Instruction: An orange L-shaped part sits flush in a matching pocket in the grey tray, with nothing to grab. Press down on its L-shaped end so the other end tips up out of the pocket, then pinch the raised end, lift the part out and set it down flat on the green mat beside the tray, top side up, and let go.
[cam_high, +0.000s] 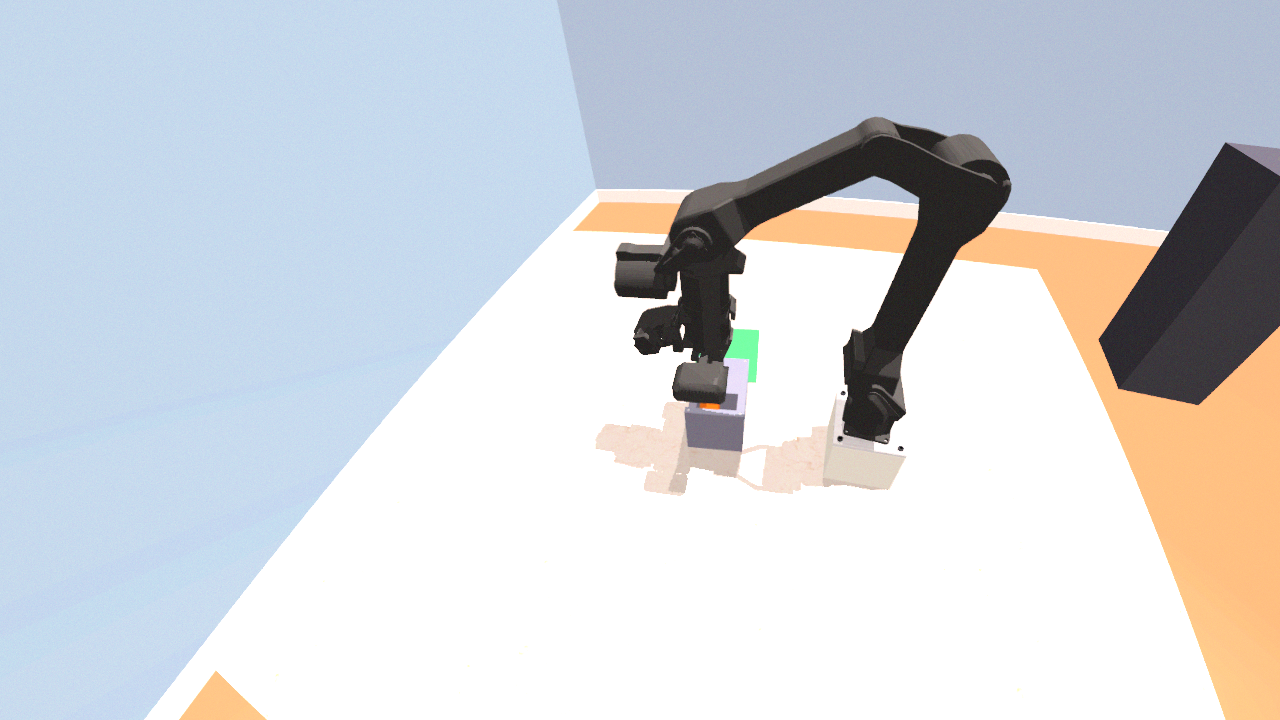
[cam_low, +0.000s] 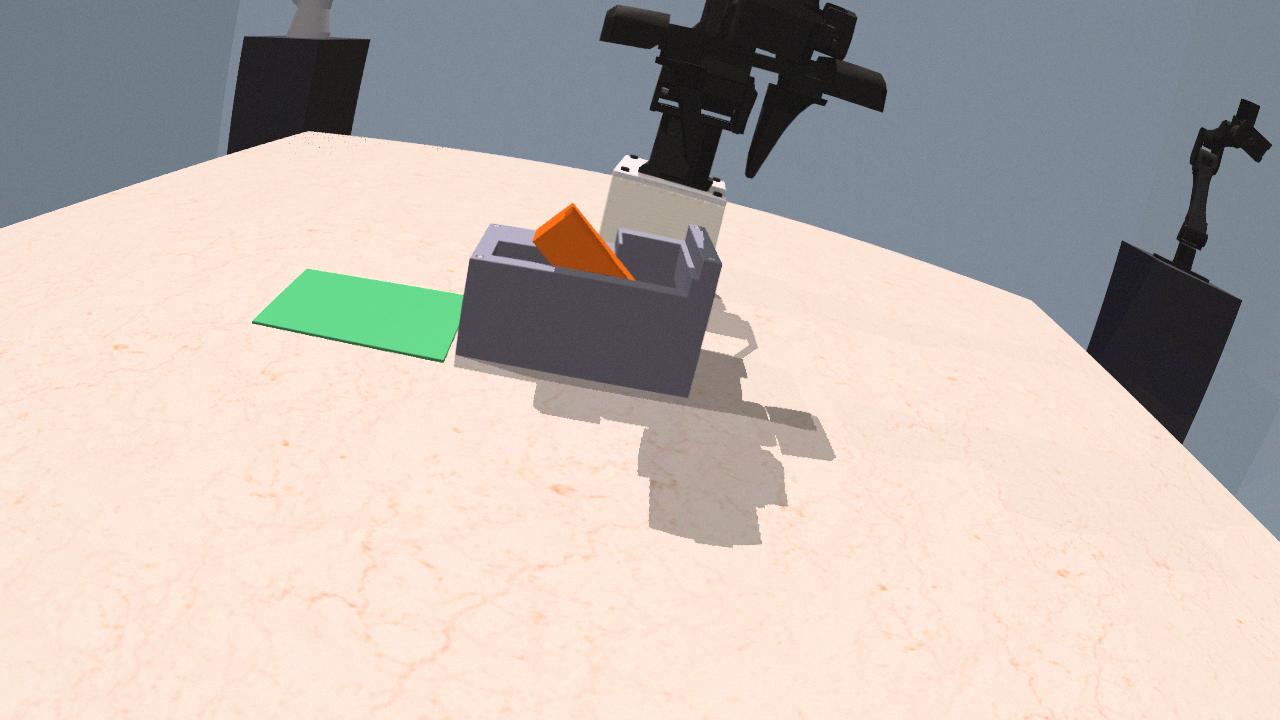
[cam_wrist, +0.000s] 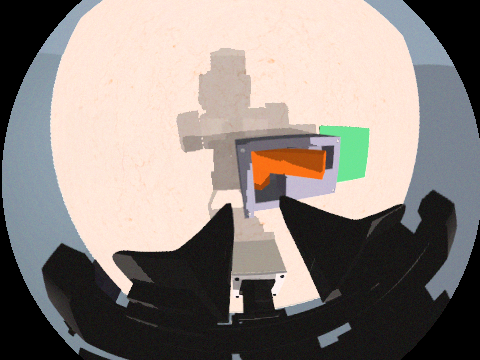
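The orange L-shaped part lies 4 cm to the right of my gripper tip and 10 cm below it. Round my gripper tip: green mat 4 cm ahead, 22 cm to the right, 16 cm below.
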